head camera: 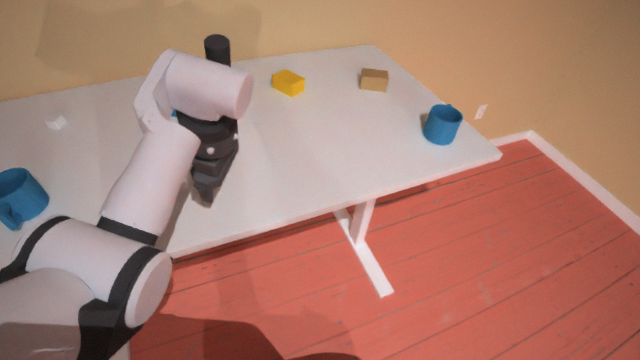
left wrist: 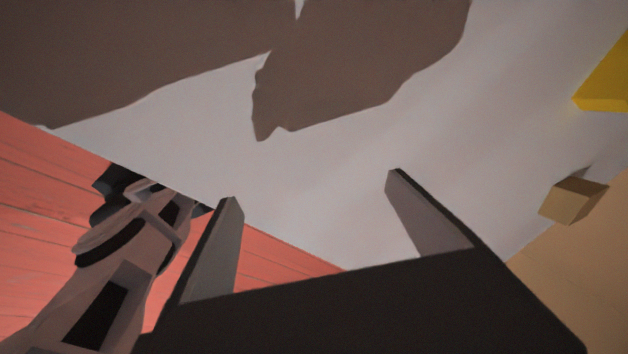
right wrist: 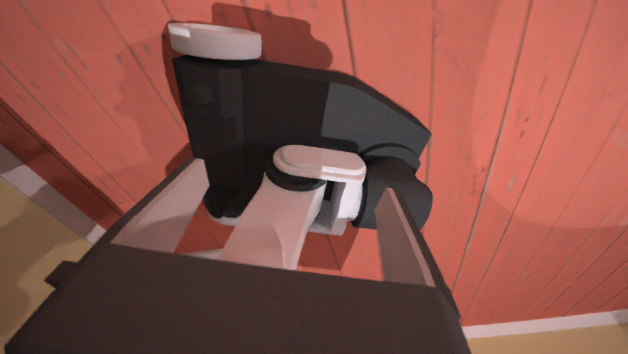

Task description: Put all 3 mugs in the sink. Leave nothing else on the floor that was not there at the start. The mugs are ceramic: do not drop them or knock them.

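Places are measured from the robot's base along level axes (x ahead, y left, z up), in millimetres.
Pixels of known places: left gripper, fingertip midpoint: [head camera: 219, 178] [left wrist: 314, 193]; right gripper, fingertip midpoint: [right wrist: 294, 186].
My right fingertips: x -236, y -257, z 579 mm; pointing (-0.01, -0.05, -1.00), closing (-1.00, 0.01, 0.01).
Ahead of a thing's pixels: the offset from my right fingertips to its middle. "spot": to the spot under its first point. Level surfaces: height alone.
A blue mug {dy -112, dx +831, dz +412 mm} [head camera: 442, 125] stands upright near the table's right corner in the head view. Another blue mug {dy +884, dx +455, dz +412 mm} [head camera: 25, 196] stands at the left edge of that view, its handle toward the bottom. A small blue patch {spot: dy +669, dx +825, dz +387 mm} [head camera: 174, 113] shows behind my left arm; the rest of it is hidden. My left gripper [head camera: 206, 199] [left wrist: 314, 193] is open and empty above the table between the two mugs, apart from both. My right gripper [right wrist: 294, 186] is open and empty, with red floor and the robot's own body beyond its fingers. The sink does not show.
On the white table {dz +372 mm} [head camera: 310, 160] lie a yellow block {dy +355, dx +1019, dz +395 mm} [head camera: 288, 83] [left wrist: 606, 80] and a tan block {dy +66, dx +1074, dz +397 mm} [head camera: 374, 80] [left wrist: 567, 202] toward the wall. A small white object {dy +1007, dx +762, dz +387 mm} [head camera: 56, 122] lies at the left. A white table leg [head camera: 372, 267] reaches over the red floor {dz -578 mm} [head camera: 475, 250].
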